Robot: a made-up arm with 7 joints.
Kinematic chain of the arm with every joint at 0, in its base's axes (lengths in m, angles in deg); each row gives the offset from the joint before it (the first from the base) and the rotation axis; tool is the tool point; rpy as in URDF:
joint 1: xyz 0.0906 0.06 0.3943 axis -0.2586 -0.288 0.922
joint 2: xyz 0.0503 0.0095 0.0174 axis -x
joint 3: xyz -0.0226 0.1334 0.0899 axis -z
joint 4: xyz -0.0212 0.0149 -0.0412 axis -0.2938 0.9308 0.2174
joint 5: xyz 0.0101 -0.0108 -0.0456 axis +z
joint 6: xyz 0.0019 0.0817 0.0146 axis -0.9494 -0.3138 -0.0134
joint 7: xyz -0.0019 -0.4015 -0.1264 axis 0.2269 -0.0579 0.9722
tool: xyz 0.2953 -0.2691 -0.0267 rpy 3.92 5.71 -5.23
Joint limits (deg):
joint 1: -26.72..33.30
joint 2: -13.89..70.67
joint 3: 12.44..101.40
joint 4: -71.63..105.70
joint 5: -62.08..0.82
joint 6: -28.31..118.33
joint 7: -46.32..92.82
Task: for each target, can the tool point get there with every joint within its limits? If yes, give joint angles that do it. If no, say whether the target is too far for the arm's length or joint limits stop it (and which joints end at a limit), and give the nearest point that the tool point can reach.
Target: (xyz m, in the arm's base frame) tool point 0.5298 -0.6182 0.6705
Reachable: no: joint limits stop it (at a limit: joint 1, joint 2, joint 6) | nearest point 0.5040 -0.5617 0.6580 | short by 0.063 m
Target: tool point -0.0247 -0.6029 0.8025
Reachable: no: joint limits stop it (at a limit: joint 1, joint 2, joint 3, joint 5) | nearest point 0.0050 -0.5254 0.7711 | short by 0.089 m
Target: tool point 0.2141 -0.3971 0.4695
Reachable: yes | joints 8.25 9.38 22.77 -8.10 -8.55 7.54 17.71
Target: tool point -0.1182 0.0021 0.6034
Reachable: yes | joints 1.47 51.31 32.15 -50.51 -49.81 41.87 69.03
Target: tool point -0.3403 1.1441 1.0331
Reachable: no: too far | nearest point -0.2271 0.8607 0.8644 | short by 0.349 m
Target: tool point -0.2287 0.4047 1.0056
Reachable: yes | joints -19.78 14.47 59.44 -7.44 -21.43 57.63 -33.12
